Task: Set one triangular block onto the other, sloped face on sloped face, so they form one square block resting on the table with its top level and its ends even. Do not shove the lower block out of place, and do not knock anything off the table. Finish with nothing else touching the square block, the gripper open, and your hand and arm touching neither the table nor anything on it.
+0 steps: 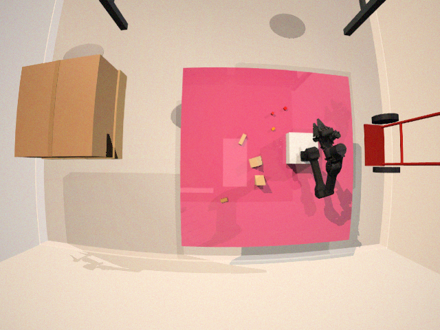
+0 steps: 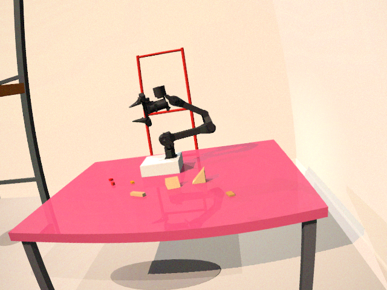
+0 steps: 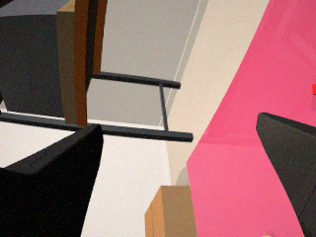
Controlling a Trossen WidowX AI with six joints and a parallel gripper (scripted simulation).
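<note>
The triangular block lies 320 mm below my gripper tip, 260 mm ahead of it and 210 mm to the left of it. The rest, counted from my gripper tip: orange cube (340 mm below, 130 mm ahead, 20 mm to the right).
</note>
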